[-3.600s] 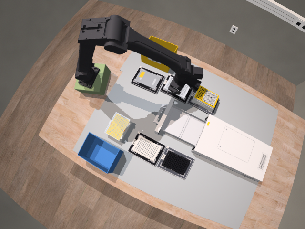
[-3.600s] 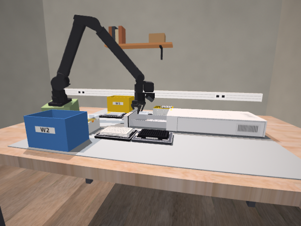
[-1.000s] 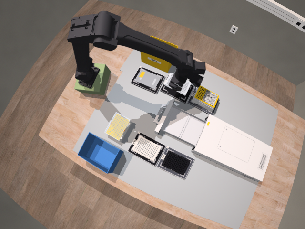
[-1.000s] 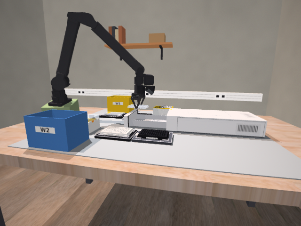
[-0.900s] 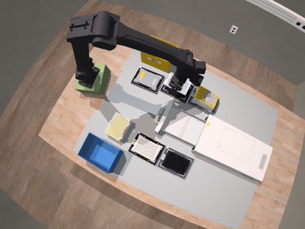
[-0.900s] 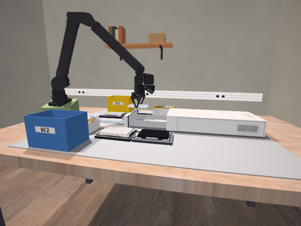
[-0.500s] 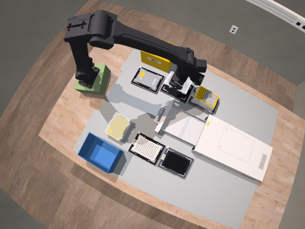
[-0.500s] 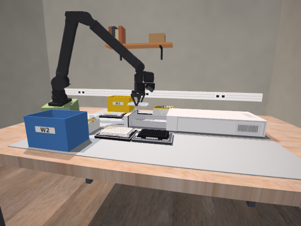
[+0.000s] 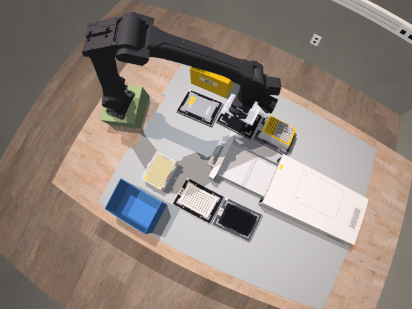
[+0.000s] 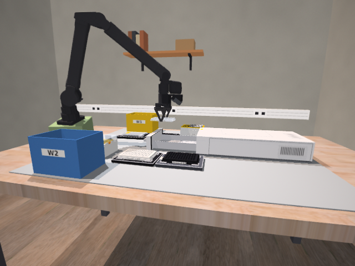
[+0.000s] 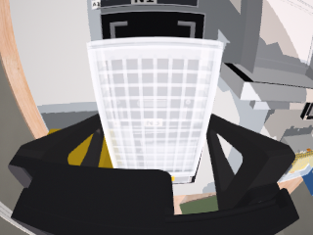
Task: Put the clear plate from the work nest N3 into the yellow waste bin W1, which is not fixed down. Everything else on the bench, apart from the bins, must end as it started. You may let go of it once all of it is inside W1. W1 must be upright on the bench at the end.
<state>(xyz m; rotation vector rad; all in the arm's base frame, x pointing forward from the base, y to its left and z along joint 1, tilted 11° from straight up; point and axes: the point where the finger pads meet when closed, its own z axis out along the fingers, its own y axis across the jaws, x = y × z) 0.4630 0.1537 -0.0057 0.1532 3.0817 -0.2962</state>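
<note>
My hand is 170 mm past the yellow bin W1, 150 mm to the right of it and 70 mm above it. From my hand the other things lie so: black work nest N3: 100 mm below; clear plate: right at my hand; label n1: 100 mm ahead, 90 mm below.
</note>
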